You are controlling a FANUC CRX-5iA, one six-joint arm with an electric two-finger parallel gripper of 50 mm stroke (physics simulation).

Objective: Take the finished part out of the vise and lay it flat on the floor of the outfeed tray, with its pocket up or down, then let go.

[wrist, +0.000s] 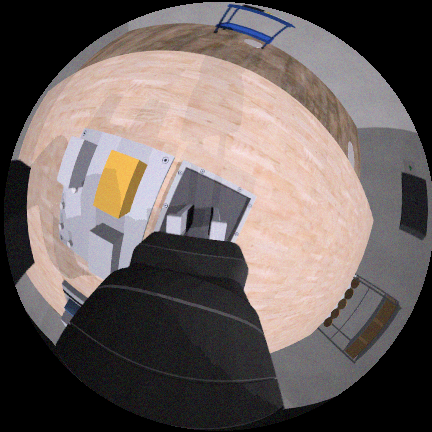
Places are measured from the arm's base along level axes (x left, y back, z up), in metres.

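Pixels of known places: gripper, fingertip midpoint: (201, 214).
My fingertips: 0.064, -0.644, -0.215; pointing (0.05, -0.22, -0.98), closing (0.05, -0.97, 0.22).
Note:
Behind a point stands the place of what it marks, as x, y, z.
My gripper (201, 214) @(0.064, -0.644, -0.215) has two pale fingers with dark inner pads and is shut on a dark grey block, the finished part (201, 218). The part is seen against the dark floor of the outfeed tray, so its outline is hard to make out. The tray (220, 180) @(0.107, -0.658, -0.212) has a light metal rim with screws and lies under and around the fingertips. The black gripper body hides its near end. I cannot tell the height of the part above the tray floor, or which way its pocket faces. I cannot identify the vise for certain.
Left of the tray, across a narrow gap, is a light grey plate (137, 150) @(0.127, -0.552, -0.216) with a yellow block (116, 185) @(0.085, -0.550, -0.180) and raised grey blocks. Both stand on a wooden table (295, 200) @(0.108, -0.793, -0.225). A blue cart (245, 33) and a rack (354, 358) stand beyond the table.

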